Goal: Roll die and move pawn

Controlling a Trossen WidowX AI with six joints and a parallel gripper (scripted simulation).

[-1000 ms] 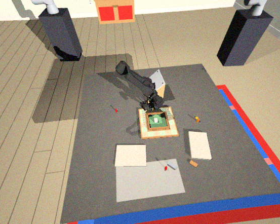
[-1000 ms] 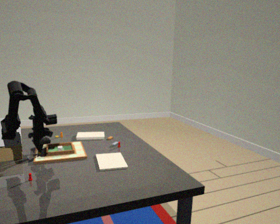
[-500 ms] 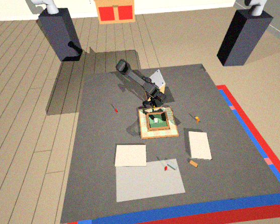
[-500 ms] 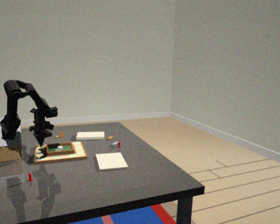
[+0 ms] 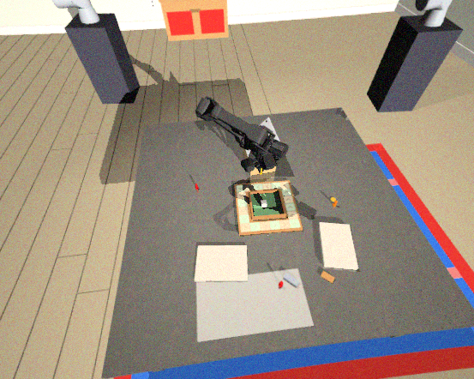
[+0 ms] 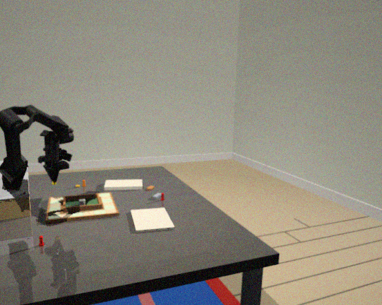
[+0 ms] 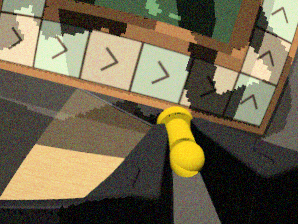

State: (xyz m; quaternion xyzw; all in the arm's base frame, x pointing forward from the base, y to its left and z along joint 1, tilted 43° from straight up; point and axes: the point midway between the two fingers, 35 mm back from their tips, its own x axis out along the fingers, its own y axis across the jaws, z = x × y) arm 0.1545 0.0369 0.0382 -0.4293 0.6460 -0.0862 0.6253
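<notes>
Now: gripper tip 11 cm short of the white die, 10 cm above it and 1 cm to the right of it. Also, from my gripper tip: grey block 46 cm ahead, 12 cm below, 9 cm to the left; then green dice tray 12 cm below, 11 cm ahead, 2 cm to the left; then yellow pawn 1 cm above.
</notes>
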